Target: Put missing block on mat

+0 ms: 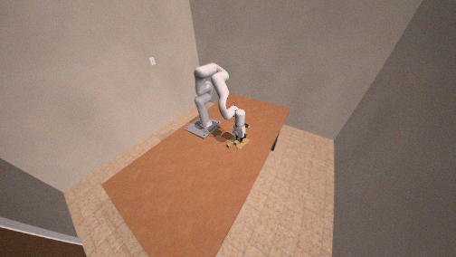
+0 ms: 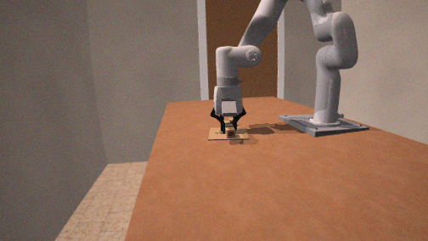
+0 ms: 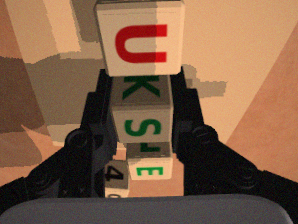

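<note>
My hand is 10 mm above the block. From my hand the other things lie so: mat: 20 mm below.
</note>
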